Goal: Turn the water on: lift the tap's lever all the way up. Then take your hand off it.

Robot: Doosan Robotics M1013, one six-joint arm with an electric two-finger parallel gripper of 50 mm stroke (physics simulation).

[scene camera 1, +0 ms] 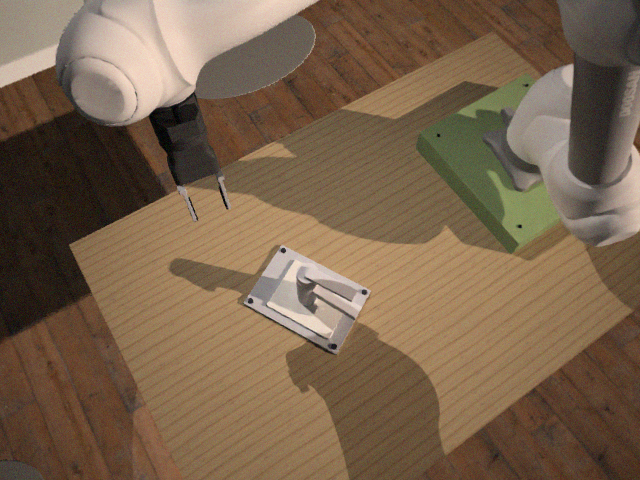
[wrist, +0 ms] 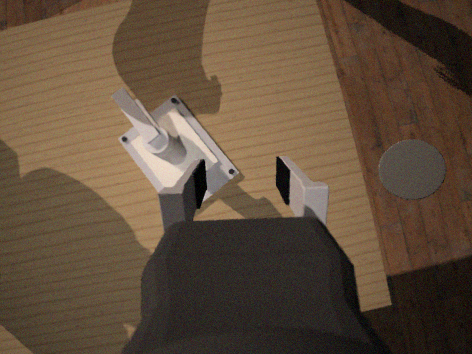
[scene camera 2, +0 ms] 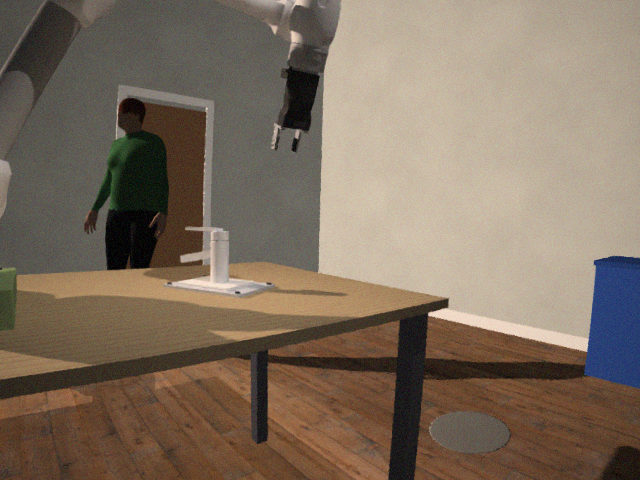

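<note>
A white tap stands upright on a light grey base plate with dark screws at its corners. Its flat lever sits on top of the body and points out over the spout. In scene camera 2 the lever looks about level, with a gap above the spout. My gripper is open and empty. It hangs well above the table, higher than the tap and off to its side, touching nothing.
A green block with a grey part on it lies on the wooden table, partly behind my arm in scene camera 1. A person stands by the door. A blue bin stands at the right.
</note>
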